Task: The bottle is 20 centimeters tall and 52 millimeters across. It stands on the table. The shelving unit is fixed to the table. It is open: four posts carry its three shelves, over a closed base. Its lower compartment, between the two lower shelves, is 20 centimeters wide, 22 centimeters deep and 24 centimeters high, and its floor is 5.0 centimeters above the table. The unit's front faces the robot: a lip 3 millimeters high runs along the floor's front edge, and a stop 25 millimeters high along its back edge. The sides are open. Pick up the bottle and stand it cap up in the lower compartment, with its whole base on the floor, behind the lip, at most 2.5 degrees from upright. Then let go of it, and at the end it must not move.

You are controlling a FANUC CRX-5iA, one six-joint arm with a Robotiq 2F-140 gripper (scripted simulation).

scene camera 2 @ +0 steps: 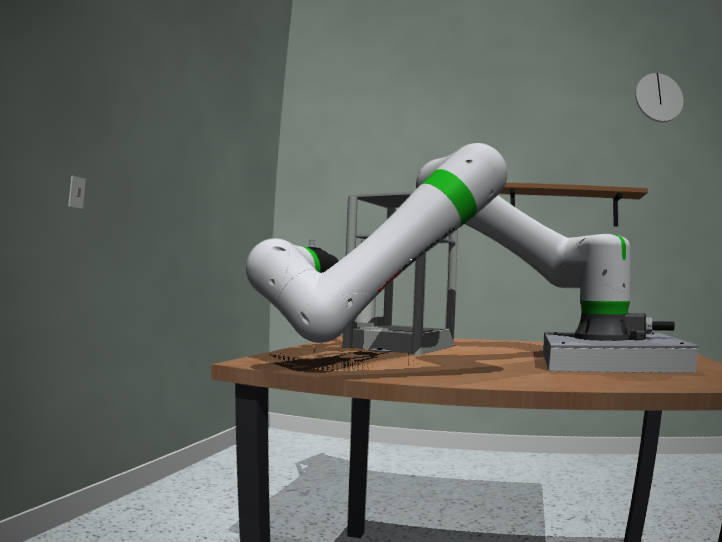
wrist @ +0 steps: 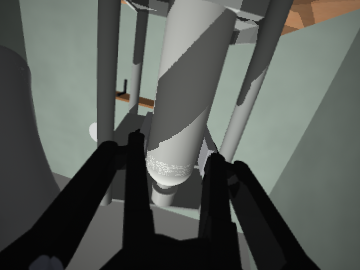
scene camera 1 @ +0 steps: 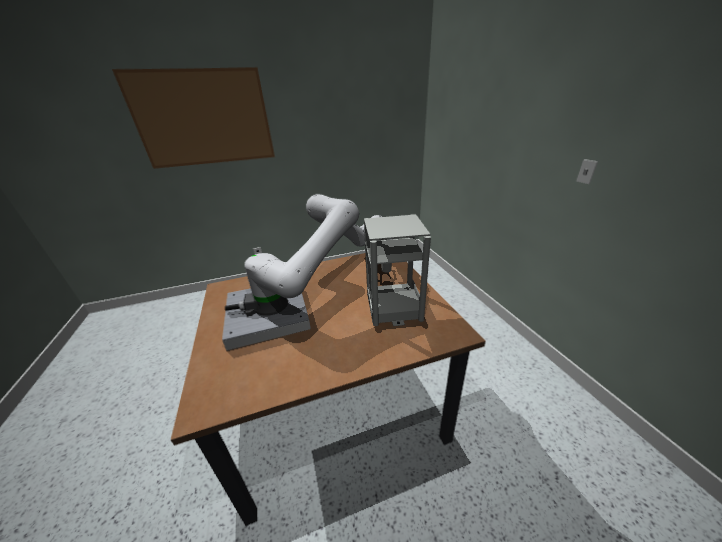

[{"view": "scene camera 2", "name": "shelving unit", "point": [374, 336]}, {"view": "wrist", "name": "gripper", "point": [174, 127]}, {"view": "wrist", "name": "bottle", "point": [194, 49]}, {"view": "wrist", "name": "shelving unit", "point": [108, 26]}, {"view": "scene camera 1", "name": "shelving unit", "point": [392, 303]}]
